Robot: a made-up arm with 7 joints.
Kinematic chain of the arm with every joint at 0, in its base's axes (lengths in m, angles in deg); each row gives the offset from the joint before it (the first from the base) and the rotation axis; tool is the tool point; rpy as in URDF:
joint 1: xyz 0 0 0.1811 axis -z
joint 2: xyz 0 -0.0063 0.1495 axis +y
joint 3: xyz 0 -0.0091 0.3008 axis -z
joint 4: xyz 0 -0.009 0.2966 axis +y
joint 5: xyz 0 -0.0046 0.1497 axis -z
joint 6: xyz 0 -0.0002 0.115 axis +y
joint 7: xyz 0 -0.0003 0.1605 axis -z
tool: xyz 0 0 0 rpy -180 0 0
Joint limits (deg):
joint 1: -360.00..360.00
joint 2: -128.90..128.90
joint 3: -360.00..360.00
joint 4: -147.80..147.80
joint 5: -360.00..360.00
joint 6: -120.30..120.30
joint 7: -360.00..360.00
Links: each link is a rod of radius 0.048 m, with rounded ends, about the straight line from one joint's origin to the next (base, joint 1, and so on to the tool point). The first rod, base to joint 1, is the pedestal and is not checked.
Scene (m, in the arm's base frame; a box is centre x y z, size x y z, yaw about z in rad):
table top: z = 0
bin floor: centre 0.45 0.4 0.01 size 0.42 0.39 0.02 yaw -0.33
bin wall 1: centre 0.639 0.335 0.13 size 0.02 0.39 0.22 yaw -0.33
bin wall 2: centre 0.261 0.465 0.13 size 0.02 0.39 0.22 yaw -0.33
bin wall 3: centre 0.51 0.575 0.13 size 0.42 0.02 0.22 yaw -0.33
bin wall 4: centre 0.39 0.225 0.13 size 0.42 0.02 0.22 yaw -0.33
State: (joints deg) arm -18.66 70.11 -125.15 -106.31 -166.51 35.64 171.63
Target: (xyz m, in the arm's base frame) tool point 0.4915 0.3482 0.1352
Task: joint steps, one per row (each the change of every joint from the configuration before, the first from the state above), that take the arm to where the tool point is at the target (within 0.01 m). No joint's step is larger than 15 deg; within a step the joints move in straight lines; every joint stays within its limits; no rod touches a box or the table.
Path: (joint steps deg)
1: -13.81 -8.00 -5.82 3.44 -0.95 -0.31 0.00
2: -13.80 -8.00 -5.81 3.45 -0.94 -0.31 0.00
3: -13.81 -8.00 -5.82 3.44 -0.95 -0.31 0.00
4: 1.78 14.08 -3.30 0.86 -0.81 -2.14 0.00
5: 1.77 14.08 -3.29 0.87 -0.81 -2.15 0.00

